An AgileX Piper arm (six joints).
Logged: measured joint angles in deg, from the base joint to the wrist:
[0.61, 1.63, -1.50, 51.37, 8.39, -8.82]
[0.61, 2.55, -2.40, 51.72, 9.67, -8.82]
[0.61, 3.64, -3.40, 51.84, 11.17, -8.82]
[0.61, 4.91, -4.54, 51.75, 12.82, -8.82]
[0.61, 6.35, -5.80, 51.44, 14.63, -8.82]
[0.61, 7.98, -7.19, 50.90, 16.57, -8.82]
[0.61, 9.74, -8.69, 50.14, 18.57, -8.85]
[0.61, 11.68, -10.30, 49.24, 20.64, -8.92]
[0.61, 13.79, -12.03, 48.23, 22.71, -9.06]
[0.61, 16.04, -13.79, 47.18, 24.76, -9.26]
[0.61, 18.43, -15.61, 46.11, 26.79, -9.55]
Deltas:
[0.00, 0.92, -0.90, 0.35, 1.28, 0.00]
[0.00, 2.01, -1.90, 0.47, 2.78, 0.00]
[0.00, 3.28, -3.04, 0.38, 4.43, 0.00]
[0.00, 4.72, -4.30, 0.07, 6.24, 0.00]
[0.00, 6.35, -5.69, -0.47, 8.18, 0.00]
[0.00, 8.11, -7.19, -1.23, 10.18, -0.03]
[0.00, 10.05, -8.80, -2.13, 12.25, -0.10]
[0.00, 12.16, -10.53, -3.14, 14.32, -0.24]
[0.00, 14.41, -12.29, -4.19, 16.37, -0.44]
[0.00, 16.80, -14.11, -5.26, 18.40, -0.73]

